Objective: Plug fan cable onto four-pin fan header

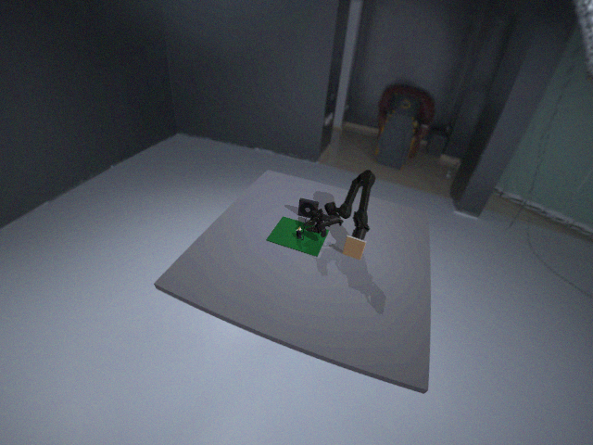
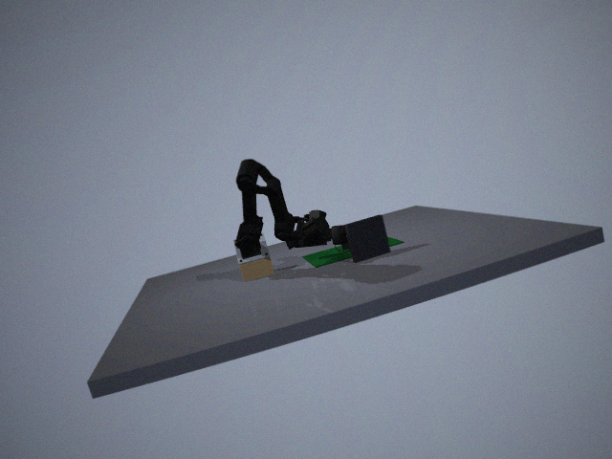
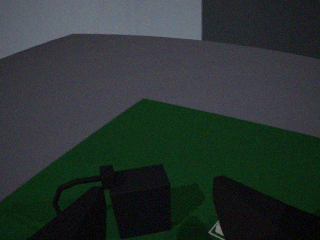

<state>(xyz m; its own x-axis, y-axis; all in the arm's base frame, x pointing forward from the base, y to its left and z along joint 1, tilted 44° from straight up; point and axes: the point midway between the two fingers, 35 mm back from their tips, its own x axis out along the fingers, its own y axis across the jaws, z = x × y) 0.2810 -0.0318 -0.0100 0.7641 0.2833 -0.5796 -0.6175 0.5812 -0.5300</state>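
Now: the fan plug 20 mm ahead of my gripper tip, 30 mm to the left of it and 40 mm below it. Round my gripper tip: green board (30 mm ahead, 10 mm to the left, 80 mm below); dark square fan (50 mm ahead, 180 mm to the right).
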